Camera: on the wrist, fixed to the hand. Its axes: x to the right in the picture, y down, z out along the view.
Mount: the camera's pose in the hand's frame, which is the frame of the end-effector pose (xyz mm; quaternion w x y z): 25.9 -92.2 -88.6 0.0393 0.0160 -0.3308 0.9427
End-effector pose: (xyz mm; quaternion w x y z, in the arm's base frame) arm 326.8 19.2 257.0 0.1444 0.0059 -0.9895 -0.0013
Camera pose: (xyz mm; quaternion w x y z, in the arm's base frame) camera 328.3 -73.4 348.9 0.3205 0.9307 0.0922 -0.1500
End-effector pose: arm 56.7 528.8 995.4 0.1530 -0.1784 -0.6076 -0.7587
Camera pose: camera -15.2 461.7 909.7 0.5231 -0.8283 0.0815 0.1832
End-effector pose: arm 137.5 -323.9 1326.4 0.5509 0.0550 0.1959 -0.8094
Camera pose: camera 32.0 -283.8 1260.9 0.8486 -0.0721 -0.2393 0.4662
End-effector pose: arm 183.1 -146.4 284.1 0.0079 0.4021 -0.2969 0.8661
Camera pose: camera 127.6 -30.2 304.8 0.9208 -0.0225 0.3795 0.0868
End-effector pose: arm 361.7 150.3 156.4 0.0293 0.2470 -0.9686 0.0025
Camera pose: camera 388.1 58.7 245.5 0.3256 0.9021 0.2806 0.0385
